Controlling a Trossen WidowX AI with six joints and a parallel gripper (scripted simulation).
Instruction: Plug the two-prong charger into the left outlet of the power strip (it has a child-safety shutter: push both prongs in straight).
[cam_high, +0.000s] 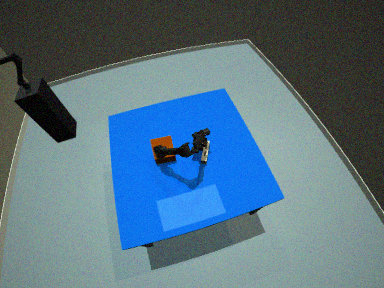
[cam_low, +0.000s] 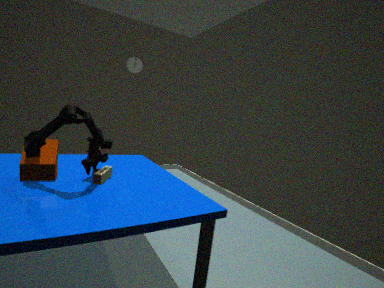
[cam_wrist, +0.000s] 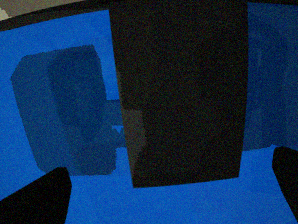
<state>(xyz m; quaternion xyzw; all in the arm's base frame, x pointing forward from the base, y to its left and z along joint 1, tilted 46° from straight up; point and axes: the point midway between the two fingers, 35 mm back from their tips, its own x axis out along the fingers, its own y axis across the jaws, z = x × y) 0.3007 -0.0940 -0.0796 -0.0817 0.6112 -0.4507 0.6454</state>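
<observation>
Now: gripper tip 50 mm short of the black two-prong charger, 30 mm to the left of it and 10 mm below it.
</observation>
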